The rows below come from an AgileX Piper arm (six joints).
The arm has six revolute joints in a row. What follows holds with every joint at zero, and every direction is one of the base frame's. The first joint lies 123 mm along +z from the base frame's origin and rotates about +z. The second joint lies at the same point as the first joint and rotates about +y. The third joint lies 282.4 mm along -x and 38.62 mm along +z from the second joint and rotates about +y. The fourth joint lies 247.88 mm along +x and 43.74 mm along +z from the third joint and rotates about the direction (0.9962, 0, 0.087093). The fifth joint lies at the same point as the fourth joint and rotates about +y. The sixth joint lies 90.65 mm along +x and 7.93 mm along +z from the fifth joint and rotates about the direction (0.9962, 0, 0.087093). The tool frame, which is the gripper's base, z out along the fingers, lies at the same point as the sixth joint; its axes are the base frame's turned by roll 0, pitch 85.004 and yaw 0 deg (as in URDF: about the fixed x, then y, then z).
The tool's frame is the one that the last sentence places.
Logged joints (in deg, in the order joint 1, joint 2, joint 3, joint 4, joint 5, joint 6), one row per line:
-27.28, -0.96, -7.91, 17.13, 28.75, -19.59
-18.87, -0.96, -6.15, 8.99, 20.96, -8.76
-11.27, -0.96, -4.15, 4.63, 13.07, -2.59
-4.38, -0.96, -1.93, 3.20, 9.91, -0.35
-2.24, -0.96, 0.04, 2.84, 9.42, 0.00
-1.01, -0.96, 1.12, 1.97, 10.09, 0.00
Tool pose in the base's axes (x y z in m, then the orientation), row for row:
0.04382, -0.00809, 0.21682, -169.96, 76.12, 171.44
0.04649, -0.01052, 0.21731, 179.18, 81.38, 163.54
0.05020, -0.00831, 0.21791, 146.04, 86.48, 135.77
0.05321, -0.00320, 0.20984, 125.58, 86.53, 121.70
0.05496, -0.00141, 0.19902, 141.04, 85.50, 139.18
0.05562, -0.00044, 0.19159, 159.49, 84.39, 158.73
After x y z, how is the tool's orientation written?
As angles about the fixed x, y, z axes (roll, pitch, yaw), in degrees.
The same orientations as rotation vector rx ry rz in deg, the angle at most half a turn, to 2 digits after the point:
14.88, 103.05, -15.17
13.55, 97.92, -11.47
9.87, 92.46, -6.36
5.34, 91.86, -0.78
3.76, 93.42, 0.81
2.19, 95.23, 0.99

